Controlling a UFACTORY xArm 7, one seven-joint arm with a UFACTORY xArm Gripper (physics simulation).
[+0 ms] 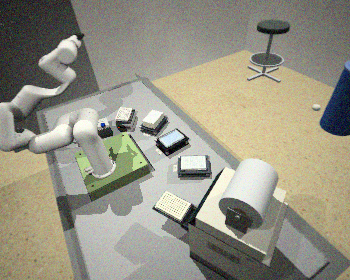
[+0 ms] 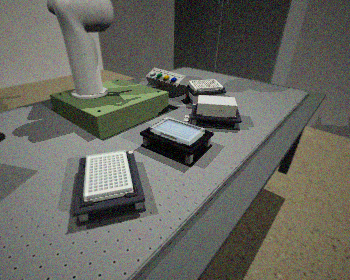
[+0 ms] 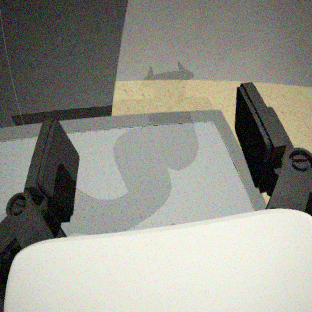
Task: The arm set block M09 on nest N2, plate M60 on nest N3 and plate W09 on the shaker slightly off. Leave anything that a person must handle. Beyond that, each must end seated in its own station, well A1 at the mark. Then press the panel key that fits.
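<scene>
My gripper (image 1: 80,36) (image 3: 149,120) is open and empty, raised high past the table's far end. A white well plate (image 1: 125,115) (image 2: 206,85) sits on the dark station at the back. A tall plain white block (image 1: 154,118) (image 2: 216,105) sits on the neighbouring dark nest (image 2: 231,120). A plate with a pale blue top (image 1: 172,137) (image 2: 177,131) lies on the middle nest (image 2: 190,150). A white well plate (image 1: 194,163) (image 2: 108,175) lies on another nest (image 2: 139,196). Labels, A1 marks and small seating offsets are too blurred to tell. The key panel (image 1: 104,128) (image 2: 165,80) stands behind the green base.
The green base (image 1: 120,172) (image 2: 102,120) carries the arm beside the stations. A beige machine (image 1: 220,240) with a large white cylinder (image 1: 252,190) stands at the near end; a cream well plate (image 1: 174,205) lies on its tray. A stool (image 1: 273,27) and blue bin (image 1: 338,107) stand on the floor.
</scene>
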